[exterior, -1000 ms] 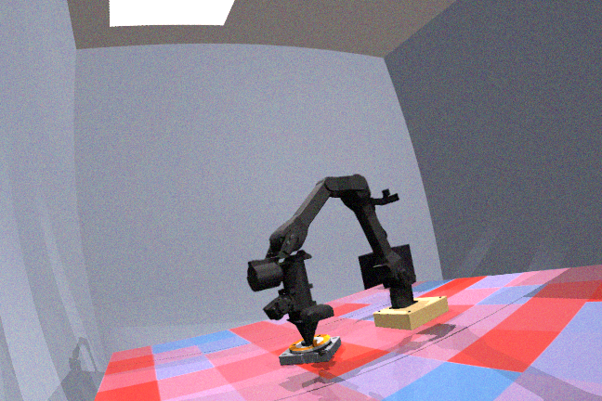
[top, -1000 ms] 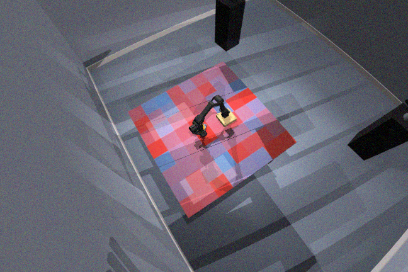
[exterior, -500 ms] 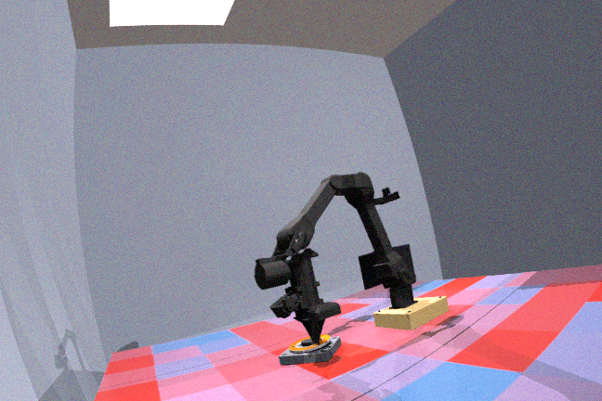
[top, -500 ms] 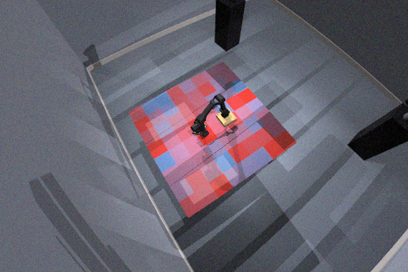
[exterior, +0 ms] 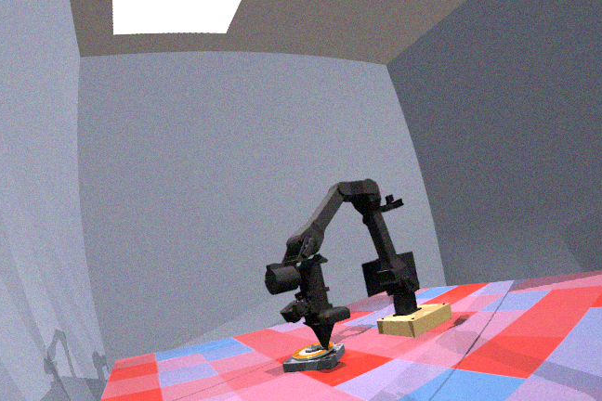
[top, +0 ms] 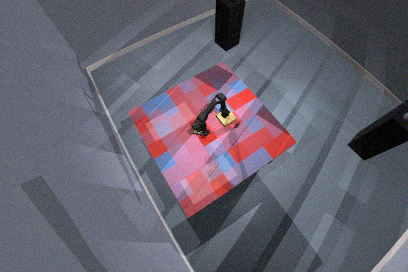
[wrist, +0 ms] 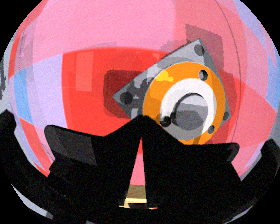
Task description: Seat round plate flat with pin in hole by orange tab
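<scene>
The round plate lies 30 mm to the right of my gripper tip and 10 mm below it. The rest, counted from my gripper tip: dark square base (50 mm to the right, 20 mm below).
</scene>
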